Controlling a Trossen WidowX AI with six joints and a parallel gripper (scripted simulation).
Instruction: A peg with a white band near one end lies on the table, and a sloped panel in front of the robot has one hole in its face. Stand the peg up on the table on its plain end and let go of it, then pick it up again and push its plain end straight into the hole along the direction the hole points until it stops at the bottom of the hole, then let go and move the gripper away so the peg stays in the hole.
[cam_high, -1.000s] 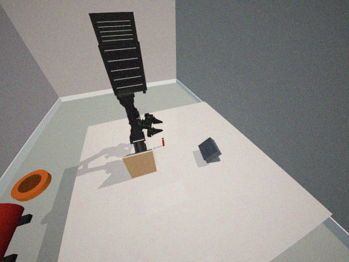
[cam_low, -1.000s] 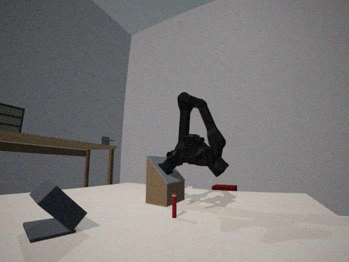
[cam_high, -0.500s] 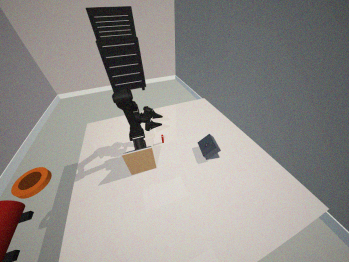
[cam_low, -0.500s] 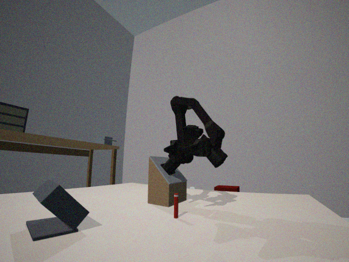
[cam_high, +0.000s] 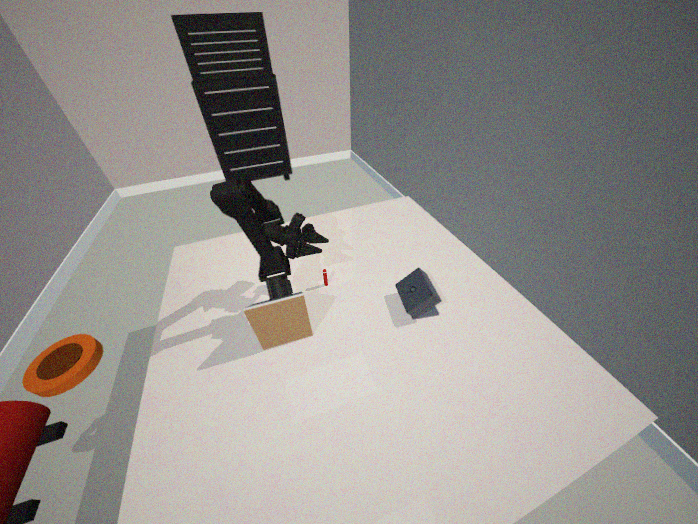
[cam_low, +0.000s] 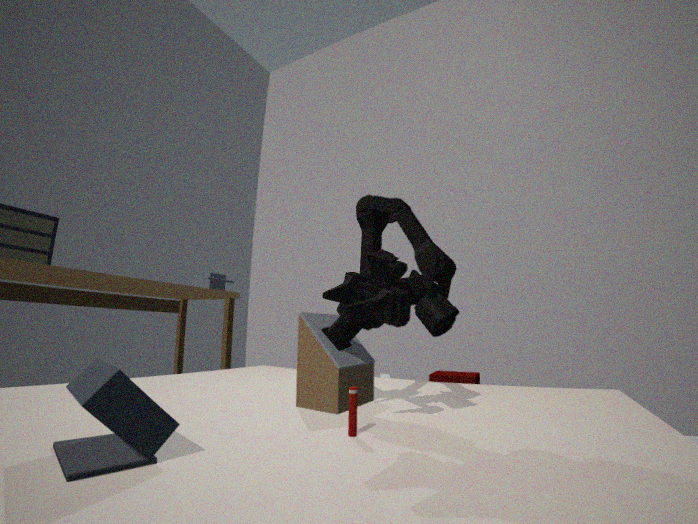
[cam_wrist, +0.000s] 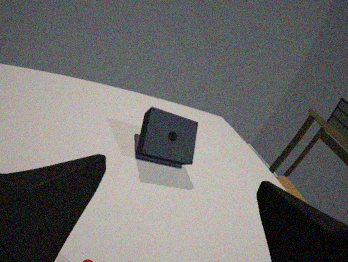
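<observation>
Right now my gripper tip is 4 cm to the right of the red peg and 17 cm above it. Also, from my gripper tip: dark sloped panel (26 cm ahead, 19 cm to the right, 16 cm below).
</observation>
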